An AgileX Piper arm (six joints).
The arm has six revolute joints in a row. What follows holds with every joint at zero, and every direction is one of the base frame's. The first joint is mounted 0.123 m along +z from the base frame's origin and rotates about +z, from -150 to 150 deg. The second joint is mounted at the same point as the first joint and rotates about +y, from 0 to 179.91 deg. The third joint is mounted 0.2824 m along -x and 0.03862 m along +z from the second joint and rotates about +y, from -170 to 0 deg. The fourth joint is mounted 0.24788 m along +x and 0.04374 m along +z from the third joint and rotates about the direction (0.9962, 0, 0.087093), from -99.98 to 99.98 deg. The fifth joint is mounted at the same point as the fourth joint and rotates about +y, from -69.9 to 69.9 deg. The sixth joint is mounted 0.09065 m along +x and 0.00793 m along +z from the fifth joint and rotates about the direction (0.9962, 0, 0.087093), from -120 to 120 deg. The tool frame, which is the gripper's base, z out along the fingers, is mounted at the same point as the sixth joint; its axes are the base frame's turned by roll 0, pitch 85.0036 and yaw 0 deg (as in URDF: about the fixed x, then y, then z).
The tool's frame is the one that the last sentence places.
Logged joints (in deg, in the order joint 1, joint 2, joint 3, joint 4, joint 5, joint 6), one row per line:
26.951, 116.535, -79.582, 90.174, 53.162, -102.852
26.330, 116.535, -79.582, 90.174, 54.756, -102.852
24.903, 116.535, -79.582, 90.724, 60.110, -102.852
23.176, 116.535, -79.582, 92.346, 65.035, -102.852
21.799, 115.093, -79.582, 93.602, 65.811, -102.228
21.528, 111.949, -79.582, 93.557, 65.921, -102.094
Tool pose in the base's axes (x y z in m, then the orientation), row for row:
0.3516, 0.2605, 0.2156, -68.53, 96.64, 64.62
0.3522, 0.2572, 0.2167, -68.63, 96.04, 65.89
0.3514, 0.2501, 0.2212, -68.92, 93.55, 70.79
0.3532, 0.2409, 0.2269, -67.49, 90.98, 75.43
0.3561, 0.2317, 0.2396, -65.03, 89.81, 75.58
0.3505, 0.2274, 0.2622, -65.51, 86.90, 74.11
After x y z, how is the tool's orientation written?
As a rotation vector, in degrees.
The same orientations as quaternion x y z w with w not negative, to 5 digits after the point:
-0.46908, 0.66149, 0.44231, 0.38309
-0.46934, 0.65679, 0.45060, 0.38118
-0.46975, 0.63763, 0.48250, 0.37411
-0.45995, 0.62003, 0.51406, 0.37383
-0.44640, 0.61650, 0.51882, 0.38920
-0.45394, 0.60216, 0.51354, 0.40941

